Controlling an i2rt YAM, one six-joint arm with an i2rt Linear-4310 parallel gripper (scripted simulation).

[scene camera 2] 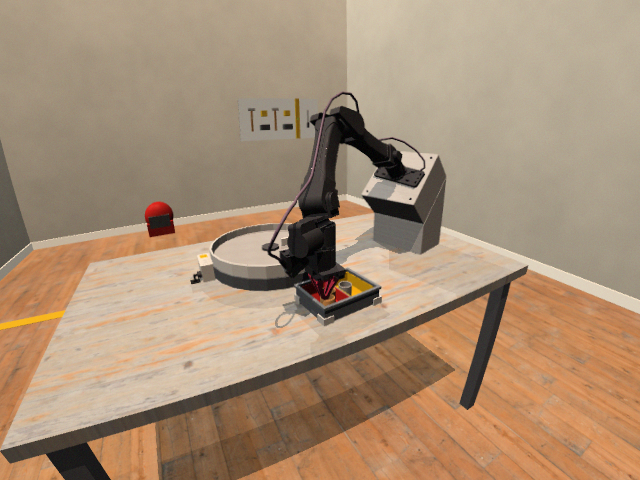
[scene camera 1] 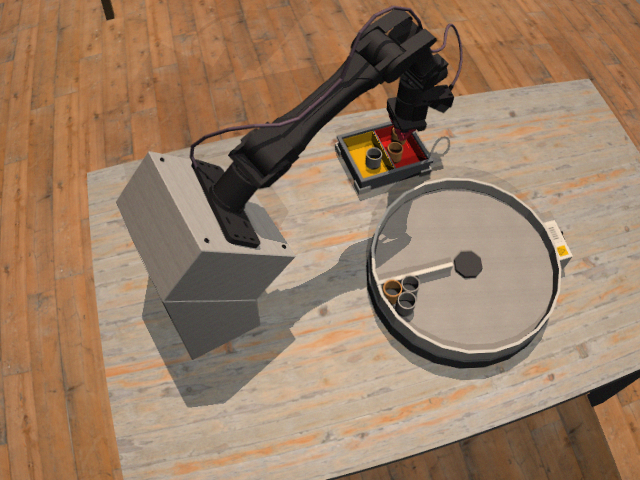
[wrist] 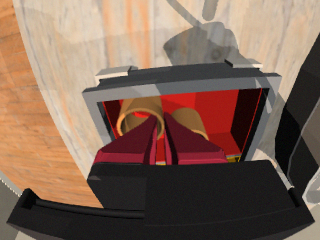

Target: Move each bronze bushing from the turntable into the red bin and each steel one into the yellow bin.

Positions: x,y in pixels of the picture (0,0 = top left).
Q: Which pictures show the two-part bin tray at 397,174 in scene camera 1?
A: Scene camera 2, scene camera 1 and the wrist view: all of them.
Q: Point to a red bin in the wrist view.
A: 227,115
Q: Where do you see a bronze bushing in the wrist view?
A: At 153,105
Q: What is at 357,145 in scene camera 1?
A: A yellow bin.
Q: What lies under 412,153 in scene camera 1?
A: A red bin.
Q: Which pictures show my gripper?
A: Scene camera 2, scene camera 1 and the wrist view: all of them.
